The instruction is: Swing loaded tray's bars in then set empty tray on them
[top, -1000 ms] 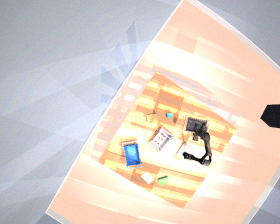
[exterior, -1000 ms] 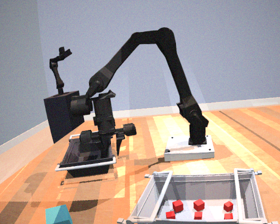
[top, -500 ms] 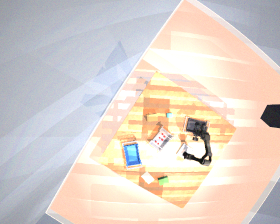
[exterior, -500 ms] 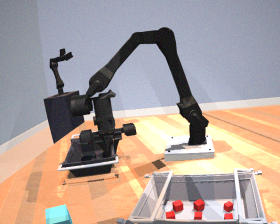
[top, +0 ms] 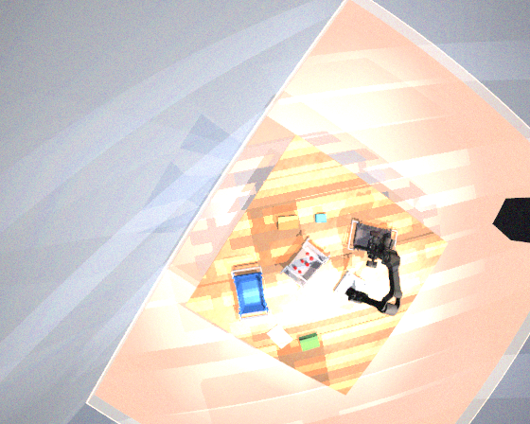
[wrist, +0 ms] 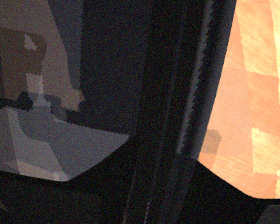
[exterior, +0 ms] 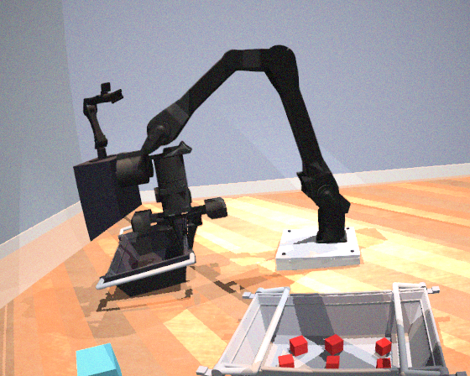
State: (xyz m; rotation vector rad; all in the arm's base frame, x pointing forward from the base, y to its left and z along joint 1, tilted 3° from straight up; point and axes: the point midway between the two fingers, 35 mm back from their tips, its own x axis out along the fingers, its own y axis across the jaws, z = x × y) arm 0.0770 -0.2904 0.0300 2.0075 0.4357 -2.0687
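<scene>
My gripper tip is now 3 cm short of the dark tray, 7 cm to the left of it and 2 cm below it. The rest, counted from my gripper tip: cyan cube (37 cm ahead, 1 cm to the left, 1 cm below); tan block (52 cm ahead, 14 cm to the left); green block (4 cm behind, 71 cm to the left, 1 cm below).
</scene>
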